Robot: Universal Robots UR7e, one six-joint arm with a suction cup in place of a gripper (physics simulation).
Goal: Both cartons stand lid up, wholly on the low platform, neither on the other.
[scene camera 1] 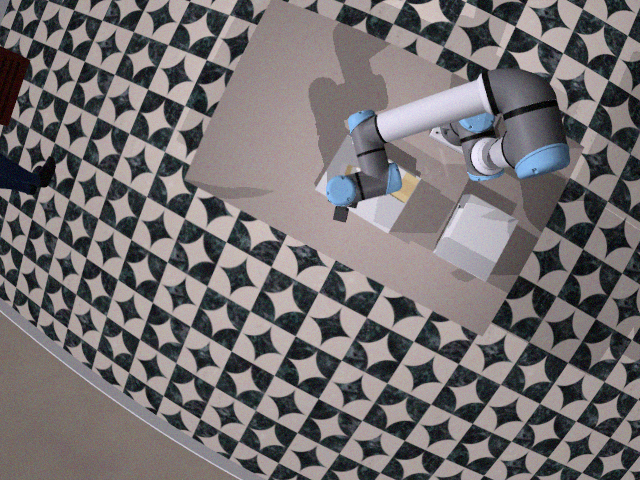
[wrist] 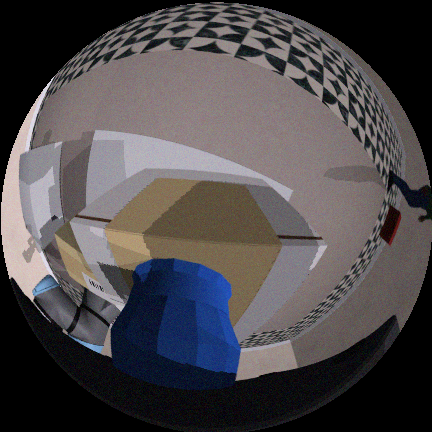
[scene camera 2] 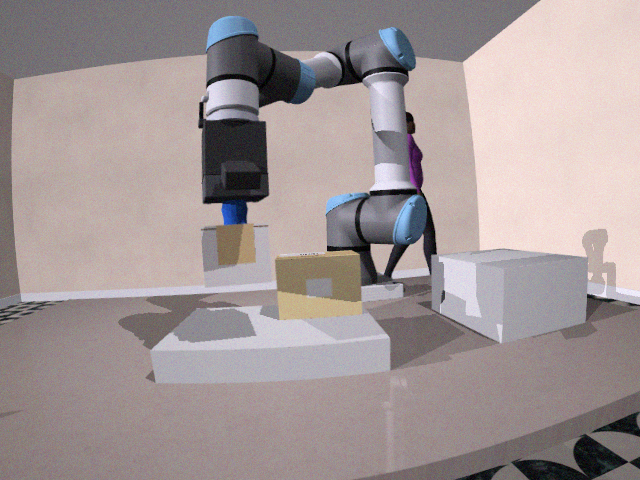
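Seen in the pictures: end effector, tool point: (wrist: 184, 267) (scene camera 2: 236, 235); arm's base, origin of the base link: (scene camera 1: 459, 126).
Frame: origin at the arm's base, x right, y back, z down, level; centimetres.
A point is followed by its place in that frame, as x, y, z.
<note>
A grey-white carton (scene camera 1: 351, 169) @(32.5, -29.3, -15.9) (scene camera 2: 210, 253) @(35.0, -41.1, -13.2) (wrist: 215, 215) @(32.3, -41.0, -15.4) with a wide tan tape band hangs upright below my suction cup (scene camera 2: 235, 223) (wrist: 181, 267), its taped seam side up. The cup is on its top face, and a gap shows under the carton, above the low platform. The tan carton (scene camera 1: 406, 187) @(13.0, -29.1, -10.7) (scene camera 2: 292, 297) @(22.7, -31.5, -4.4) (wrist: 68, 247) @(15.2, -32.7, -10.7) stands upright on the low white platform (scene camera 1: 385, 215) @(16.4, -40.8, -0.7) (scene camera 2: 273, 361) @(28.4, -43.4, 1.2) (wrist: 175, 152) @(27.9, -42.3, -0.7), on its right part in the second scene view. A label with dark marks lies on its top. The cartons look apart. In the first scene view the arm hides the cup and much of the held carton.
A large grey-white box (scene camera 1: 475, 227) @(-15.2, -34.4, -7.9) (scene camera 2: 542, 297) @(-14.4, -49.8, -2.3) (wrist: 37, 175) @(-7.1, -41.9, -4.6) stands on the base to the right of the platform in both scene views. The arm's base is behind the tan carton in the second scene view. A person (scene camera 2: 415, 160) stands behind the arm.
</note>
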